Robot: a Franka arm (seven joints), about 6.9 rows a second.
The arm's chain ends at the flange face. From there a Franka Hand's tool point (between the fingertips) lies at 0.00 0.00 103.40 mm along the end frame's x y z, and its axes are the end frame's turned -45 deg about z.
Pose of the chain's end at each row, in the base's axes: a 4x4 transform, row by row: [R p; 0 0 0 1], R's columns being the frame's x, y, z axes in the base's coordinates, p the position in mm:
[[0.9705, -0.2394, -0.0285, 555.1], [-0.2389, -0.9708, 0.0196, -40.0], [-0.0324, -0.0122, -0.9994, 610.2], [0, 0, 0, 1]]
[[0.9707, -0.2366, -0.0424, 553.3], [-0.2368, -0.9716, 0.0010, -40.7], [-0.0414, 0.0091, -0.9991, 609.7], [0, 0, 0, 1]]
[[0.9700, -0.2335, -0.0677, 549.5], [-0.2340, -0.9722, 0.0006, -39.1], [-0.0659, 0.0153, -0.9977, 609.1], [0, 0, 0, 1]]
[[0.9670, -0.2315, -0.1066, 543.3], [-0.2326, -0.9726, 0.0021, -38.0], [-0.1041, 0.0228, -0.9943, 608.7], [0, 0, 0, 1]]
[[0.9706, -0.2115, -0.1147, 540.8], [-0.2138, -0.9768, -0.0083, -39.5], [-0.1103, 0.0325, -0.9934, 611.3], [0, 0, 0, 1]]
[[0.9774, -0.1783, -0.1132, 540.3], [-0.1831, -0.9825, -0.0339, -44.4], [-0.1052, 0.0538, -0.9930, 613.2], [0, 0, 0, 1]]
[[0.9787, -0.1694, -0.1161, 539.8], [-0.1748, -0.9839, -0.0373, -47.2], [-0.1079, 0.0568, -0.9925, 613.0], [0, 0, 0, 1]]
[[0.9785, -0.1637, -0.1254, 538.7], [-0.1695, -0.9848, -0.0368, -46.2], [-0.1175, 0.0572, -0.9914, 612.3], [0, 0, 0, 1]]
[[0.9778, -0.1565, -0.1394, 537.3], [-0.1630, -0.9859, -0.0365, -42.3], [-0.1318, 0.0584, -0.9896, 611.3], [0, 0, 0, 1]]
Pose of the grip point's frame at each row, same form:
[[0.8555, 0.5170, -0.0285, 552.2], [0.5175, -0.8554, 0.0196, -38.0], [-0.0143, -0.0315, -0.9994, 506.9], [0, 0, 0, 1]]
[[0.8537, 0.5191, -0.0424, 548.9], [0.5196, -0.8545, 0.0010, -40.6], [-0.0357, -0.0228, -0.9991, 506.4], [0, 0, 0, 1]]
[[0.8510, 0.5208, -0.0677, 542.5], [0.5220, -0.8529, 0.0006, -39.0], [-0.0574, -0.0358, -0.9977, 505.9], [0, 0, 0, 1]]
[[0.8475, 0.5201, -0.1066, 532.3], [0.5233, -0.8522, 0.0021, -37.8], [-0.0897, -0.0575, -0.9943, 505.9], [0, 0, 0, 1]]
[[0.8359, 0.5368, -0.1147, 528.9], [0.5395, -0.8419, -0.0083, -40.4], [-0.1010, -0.0550, -0.9934, 508.6], [0, 0, 0, 1]]
[[0.8172, 0.5650, -0.1132, 528.6], [0.5653, -0.8242, -0.0339, -47.9], [-0.1124, -0.0363, -0.9930, 510.5], [0, 0, 0, 1]]
[[0.8118, 0.5723, -0.1161, 527.8], [0.5721, -0.8193, -0.0373, -51.1], [-0.1165, -0.0361, -0.9925, 510.4], [0, 0, 0, 1]]
[[0.8077, 0.5762, -0.1254, 525.7], [0.5765, -0.8162, -0.0368, -50.0], [-0.1235, -0.0426, -0.9914, 509.8], [0, 0, 0, 1]]
[[0.8021, 0.5807, -0.1394, 522.9], [0.5819, -0.8124, -0.0365, -46.1], [-0.1345, -0.0519, -0.9896, 509.0], [0, 0, 0, 1]]

